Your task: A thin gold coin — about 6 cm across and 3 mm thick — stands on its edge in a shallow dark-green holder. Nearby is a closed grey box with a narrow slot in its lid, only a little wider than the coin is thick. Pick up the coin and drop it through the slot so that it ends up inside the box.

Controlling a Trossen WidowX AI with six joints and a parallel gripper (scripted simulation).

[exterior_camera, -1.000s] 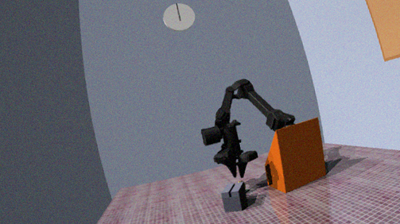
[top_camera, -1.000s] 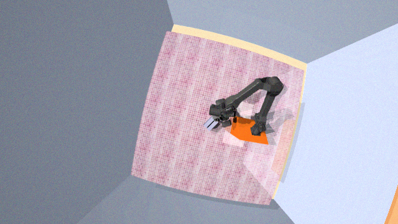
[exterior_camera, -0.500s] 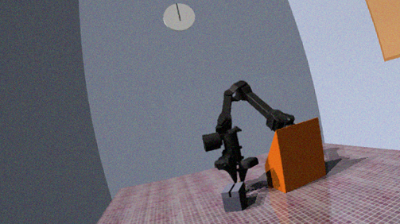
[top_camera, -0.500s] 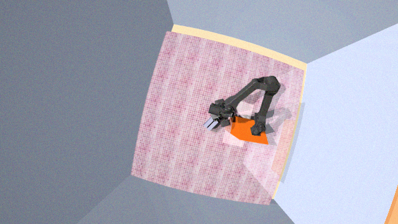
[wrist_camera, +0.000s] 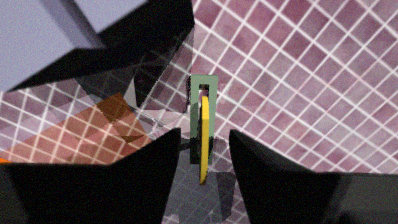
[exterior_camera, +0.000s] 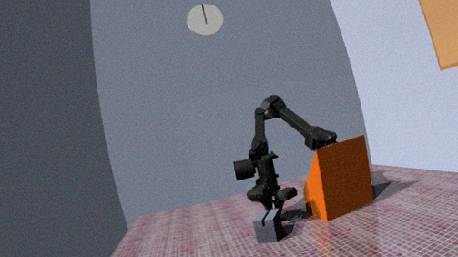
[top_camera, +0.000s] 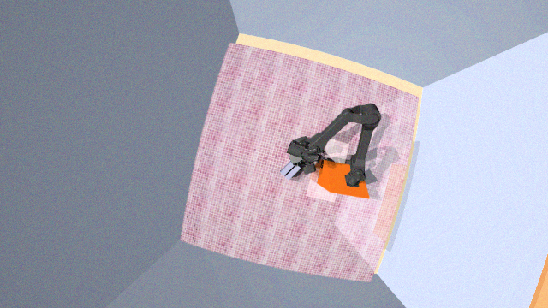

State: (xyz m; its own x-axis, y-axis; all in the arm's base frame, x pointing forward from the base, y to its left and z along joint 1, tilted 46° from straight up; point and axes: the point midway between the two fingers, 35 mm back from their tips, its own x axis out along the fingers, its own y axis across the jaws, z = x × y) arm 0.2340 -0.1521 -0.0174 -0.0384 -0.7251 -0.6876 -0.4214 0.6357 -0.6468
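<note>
My gripper tip is now right at the gold coin.
</note>
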